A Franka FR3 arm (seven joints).
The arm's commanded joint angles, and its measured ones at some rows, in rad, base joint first. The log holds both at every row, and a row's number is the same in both.
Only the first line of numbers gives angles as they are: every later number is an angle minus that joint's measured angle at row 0.
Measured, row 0: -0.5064 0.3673 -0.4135 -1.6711 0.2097 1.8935 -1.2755
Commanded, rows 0 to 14: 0.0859 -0.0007 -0.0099 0.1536 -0.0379 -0.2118 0.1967; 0.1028 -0.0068 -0.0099 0.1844 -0.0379 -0.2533 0.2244; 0.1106 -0.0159 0.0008 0.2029 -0.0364 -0.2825 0.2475; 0.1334 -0.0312 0.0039 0.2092 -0.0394 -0.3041 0.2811; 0.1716 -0.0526 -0.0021 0.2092 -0.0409 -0.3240 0.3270; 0.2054 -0.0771 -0.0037 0.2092 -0.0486 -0.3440 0.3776; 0.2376 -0.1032 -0.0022 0.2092 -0.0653 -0.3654 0.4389; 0.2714 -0.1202 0.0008 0.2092 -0.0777 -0.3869 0.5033; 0.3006 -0.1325 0.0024 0.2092 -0.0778 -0.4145 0.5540; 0.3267 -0.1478 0.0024 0.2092 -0.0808 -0.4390 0.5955; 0.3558 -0.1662 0.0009 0.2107 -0.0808 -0.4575 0.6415; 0.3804 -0.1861 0.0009 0.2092 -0.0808 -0.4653 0.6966; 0.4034 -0.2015 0.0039 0.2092 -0.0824 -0.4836 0.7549; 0.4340 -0.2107 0.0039 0.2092 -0.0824 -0.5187 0.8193; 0.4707 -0.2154 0.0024 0.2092 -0.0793 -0.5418 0.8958
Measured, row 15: 0.3931 -0.1756 0.0062 0.2197 -0.0635 -0.4704 0.7237
